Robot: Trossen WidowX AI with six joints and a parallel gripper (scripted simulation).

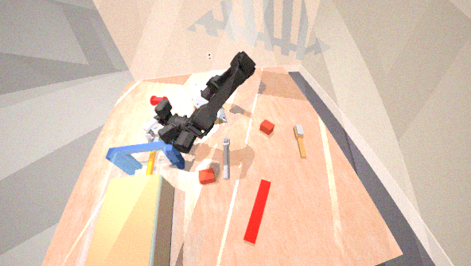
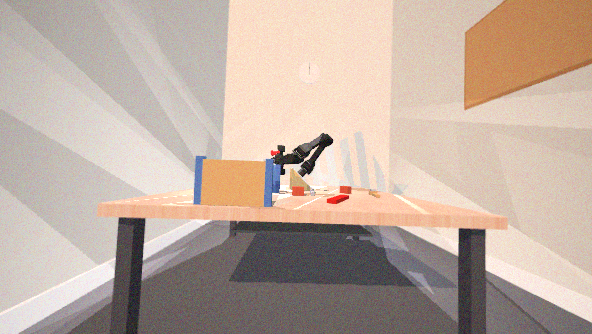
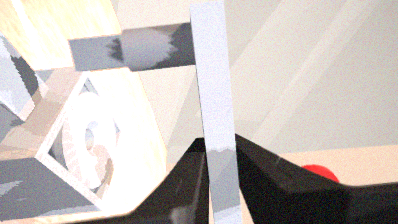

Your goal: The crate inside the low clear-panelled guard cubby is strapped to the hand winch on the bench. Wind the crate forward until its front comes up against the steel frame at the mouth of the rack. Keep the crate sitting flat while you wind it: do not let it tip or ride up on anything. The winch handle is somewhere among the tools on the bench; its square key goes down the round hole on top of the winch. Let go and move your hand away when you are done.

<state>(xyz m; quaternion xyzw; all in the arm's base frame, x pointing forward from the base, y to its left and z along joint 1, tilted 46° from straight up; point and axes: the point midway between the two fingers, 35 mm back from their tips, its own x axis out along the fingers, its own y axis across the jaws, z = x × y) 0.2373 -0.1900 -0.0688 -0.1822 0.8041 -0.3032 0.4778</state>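
The red grip lies 4 cm to the left of my gripper tip, 4 cm behind it and 4 cm above it. From my gripper tip the other things lie so: blue steel frame 11 cm ahead, 8 cm below, 6 cm to the right; then grey winch 16 cm below, 7 cm behind, 6 cm to the right; then grey crank arm 2 cm to the left, 1 cm behind, 1 cm above.
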